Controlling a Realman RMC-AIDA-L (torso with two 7-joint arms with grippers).
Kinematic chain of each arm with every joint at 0, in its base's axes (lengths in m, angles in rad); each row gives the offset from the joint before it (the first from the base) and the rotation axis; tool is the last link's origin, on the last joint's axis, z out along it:
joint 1: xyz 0 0 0.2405 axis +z
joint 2: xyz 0 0 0 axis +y
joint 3: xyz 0 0 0.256 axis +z
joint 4: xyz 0 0 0 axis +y
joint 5: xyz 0 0 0.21 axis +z
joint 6: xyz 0 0 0 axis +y
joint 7: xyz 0 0 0.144 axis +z
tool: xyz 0 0 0
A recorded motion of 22 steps. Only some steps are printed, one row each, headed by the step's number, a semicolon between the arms.
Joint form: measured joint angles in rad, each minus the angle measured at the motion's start. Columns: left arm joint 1, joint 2, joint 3, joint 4, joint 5, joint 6, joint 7; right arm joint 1, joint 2, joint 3, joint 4, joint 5, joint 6, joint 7.
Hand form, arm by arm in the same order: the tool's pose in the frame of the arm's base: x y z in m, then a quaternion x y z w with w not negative. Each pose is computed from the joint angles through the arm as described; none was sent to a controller.
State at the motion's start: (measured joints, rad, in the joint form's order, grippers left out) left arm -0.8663 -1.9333 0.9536 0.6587 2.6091 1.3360 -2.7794; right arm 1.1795 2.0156 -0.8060 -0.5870 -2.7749 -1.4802 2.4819
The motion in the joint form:
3: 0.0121 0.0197 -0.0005 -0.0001 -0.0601 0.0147 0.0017; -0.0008 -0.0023 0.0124 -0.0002 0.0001 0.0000 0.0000
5: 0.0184 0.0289 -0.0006 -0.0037 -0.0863 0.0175 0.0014; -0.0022 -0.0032 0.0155 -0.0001 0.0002 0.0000 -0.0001
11: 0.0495 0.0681 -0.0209 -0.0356 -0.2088 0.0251 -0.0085; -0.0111 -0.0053 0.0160 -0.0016 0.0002 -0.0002 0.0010
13: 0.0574 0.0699 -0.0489 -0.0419 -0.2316 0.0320 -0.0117; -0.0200 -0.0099 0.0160 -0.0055 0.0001 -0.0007 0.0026
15: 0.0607 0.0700 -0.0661 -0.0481 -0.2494 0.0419 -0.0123; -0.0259 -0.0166 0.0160 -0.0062 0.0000 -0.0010 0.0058
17: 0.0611 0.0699 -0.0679 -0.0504 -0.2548 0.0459 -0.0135; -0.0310 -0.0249 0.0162 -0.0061 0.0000 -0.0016 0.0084
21: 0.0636 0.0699 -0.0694 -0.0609 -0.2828 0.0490 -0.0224; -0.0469 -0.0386 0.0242 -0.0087 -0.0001 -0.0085 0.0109
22: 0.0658 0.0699 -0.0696 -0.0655 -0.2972 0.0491 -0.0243; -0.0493 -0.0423 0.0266 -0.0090 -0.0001 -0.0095 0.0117
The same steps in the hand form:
3: -0.2452 0.4196 0.0363 -0.75624 -0.62272 0.05503 0.19313; 0.1322 0.4367 -0.0058 -0.89123 0.42013 -0.12950 0.11151
5: -0.2461 0.4194 0.0391 -0.75347 -0.62803 0.04563 0.18916; 0.1328 0.4368 -0.0053 -0.89071 0.42158 -0.12823 0.11165
11: -0.2526 0.4171 0.0507 -0.73041 -0.66205 -0.00739 0.16777; 0.1367 0.4363 -0.0041 -0.88854 0.42590 -0.12815 0.11264
13: -0.2535 0.4159 0.0526 -0.72126 -0.67363 -0.02708 0.15900; 0.1405 0.4365 -0.0013 -0.88629 0.42983 -0.12785 0.11572
15: -0.2529 0.4146 0.0527 -0.71627 -0.68057 -0.03937 0.14911; 0.1436 0.4372 0.0018 -0.88384 0.43395 -0.12785 0.11900
17: -0.2524 0.4140 0.0522 -0.71510 -0.68247 -0.04141 0.14541; 0.1467 0.4382 0.0056 -0.88146 0.43775 -0.12791 0.12261
21: -0.2511 0.4129 0.0503 -0.70860 -0.69064 -0.05271 0.13464; 0.1545 0.4382 0.0126 -0.87592 0.44827 -0.12612 0.12613
22: -0.2507 0.4123 0.0496 -0.70596 -0.69374 -0.05848 0.13009; 0.1558 0.4386 0.0145 -0.87476 0.45040 -0.12529 0.12742

